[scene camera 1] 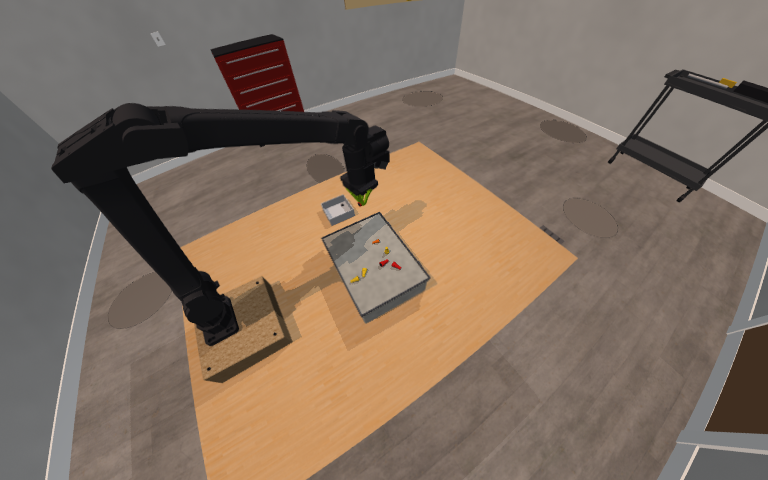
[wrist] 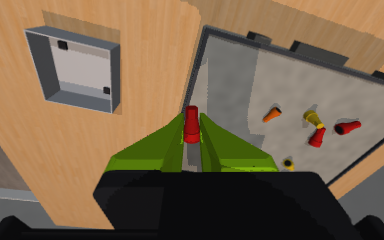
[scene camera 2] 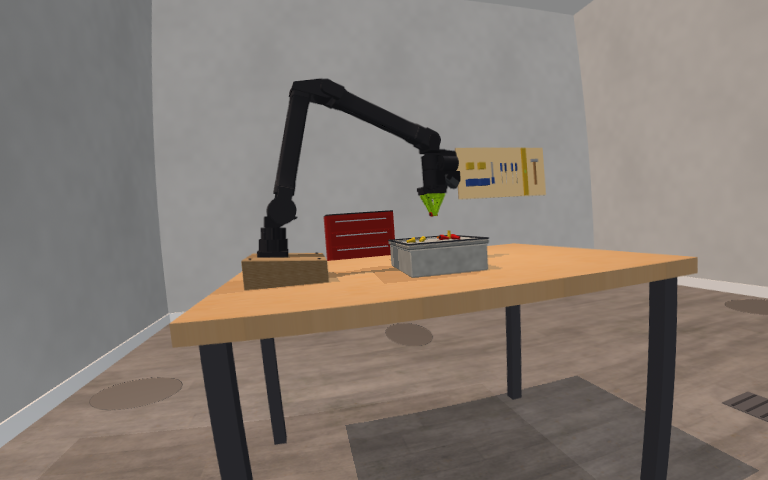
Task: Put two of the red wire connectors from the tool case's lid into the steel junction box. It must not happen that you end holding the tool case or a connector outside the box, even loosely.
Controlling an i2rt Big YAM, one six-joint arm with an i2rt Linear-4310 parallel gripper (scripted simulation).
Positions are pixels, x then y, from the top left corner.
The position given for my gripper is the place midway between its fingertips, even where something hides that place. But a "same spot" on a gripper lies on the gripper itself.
Labels:
My gripper shows in scene camera 1, in the wrist view (191, 119) and in scene camera 2. A grey tool case shows in scene camera 1, in the wrist view and in scene camera 2 (436, 257). The same spot on my gripper: (scene camera 2: 426, 196) is (scene camera 1: 355, 196). The same spot on the grey tool case: (wrist: 236, 82) is (scene camera 1: 375, 226).

